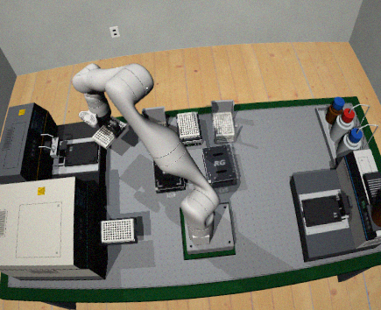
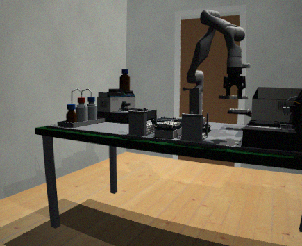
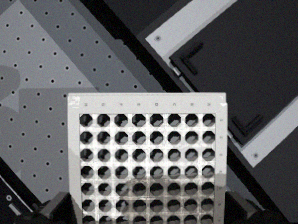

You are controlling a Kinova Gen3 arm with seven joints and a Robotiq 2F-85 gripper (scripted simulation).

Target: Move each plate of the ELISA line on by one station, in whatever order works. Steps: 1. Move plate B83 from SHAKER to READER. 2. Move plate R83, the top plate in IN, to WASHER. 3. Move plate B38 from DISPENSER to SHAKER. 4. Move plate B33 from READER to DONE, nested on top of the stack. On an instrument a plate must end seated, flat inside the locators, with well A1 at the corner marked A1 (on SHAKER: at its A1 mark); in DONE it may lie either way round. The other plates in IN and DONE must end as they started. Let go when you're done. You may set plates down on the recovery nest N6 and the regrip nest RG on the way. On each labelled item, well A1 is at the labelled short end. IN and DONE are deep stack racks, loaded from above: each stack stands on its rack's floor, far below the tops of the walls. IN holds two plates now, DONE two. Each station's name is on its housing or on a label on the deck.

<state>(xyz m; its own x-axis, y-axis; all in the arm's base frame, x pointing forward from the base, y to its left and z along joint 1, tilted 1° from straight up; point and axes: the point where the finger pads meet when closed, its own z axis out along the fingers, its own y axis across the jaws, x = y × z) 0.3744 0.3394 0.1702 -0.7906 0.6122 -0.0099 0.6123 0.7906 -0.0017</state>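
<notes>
The washer tray is 160 mm to the left of my hand, 130 mm below it and 20 mm behind it. Also, from my hand: dark reader tray: 380 mm behind, 110 mm below, 30 mm to the right; N6 nest: 220 mm to the right, 190 mm below, 90 mm behind; regrip nest: 430 mm to the right, 160 mm below, 80 mm behind.
</notes>
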